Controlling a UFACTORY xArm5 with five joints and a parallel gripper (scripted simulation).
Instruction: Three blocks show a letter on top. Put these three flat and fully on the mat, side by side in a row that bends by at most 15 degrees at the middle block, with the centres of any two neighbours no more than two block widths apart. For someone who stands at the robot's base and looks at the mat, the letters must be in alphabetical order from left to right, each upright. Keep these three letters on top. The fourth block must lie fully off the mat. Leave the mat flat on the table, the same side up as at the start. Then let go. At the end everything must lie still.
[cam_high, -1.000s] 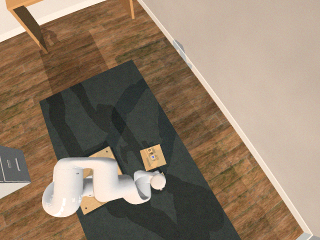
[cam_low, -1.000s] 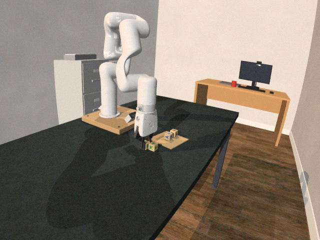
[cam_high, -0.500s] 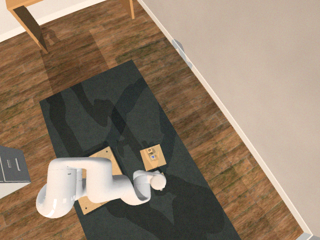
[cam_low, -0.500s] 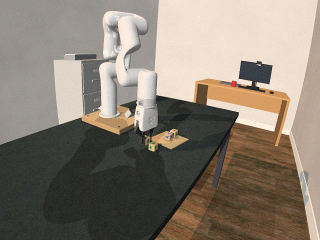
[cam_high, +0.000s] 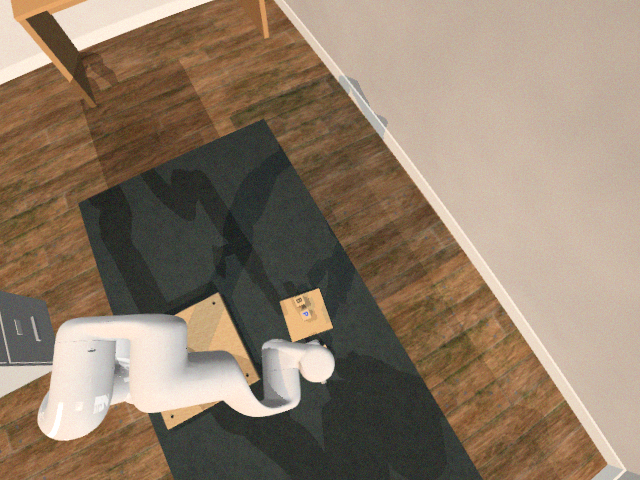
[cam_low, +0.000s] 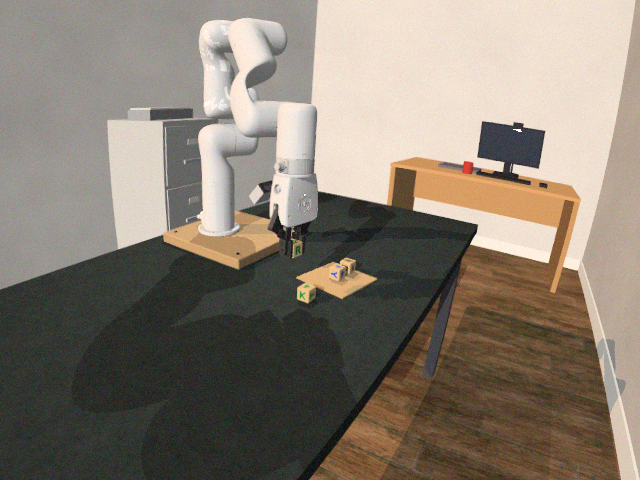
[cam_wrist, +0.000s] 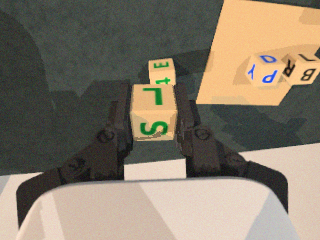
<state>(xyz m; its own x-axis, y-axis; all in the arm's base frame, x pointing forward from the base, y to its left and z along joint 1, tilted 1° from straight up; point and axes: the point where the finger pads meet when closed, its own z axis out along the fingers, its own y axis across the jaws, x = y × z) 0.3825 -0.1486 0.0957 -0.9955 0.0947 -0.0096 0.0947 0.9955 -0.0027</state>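
Now: hand 40 mm short of the tan mat, 140 mm to the right of it and 120 mm above it. From my hand the other things lie so: green-lettered block 10 mm below.
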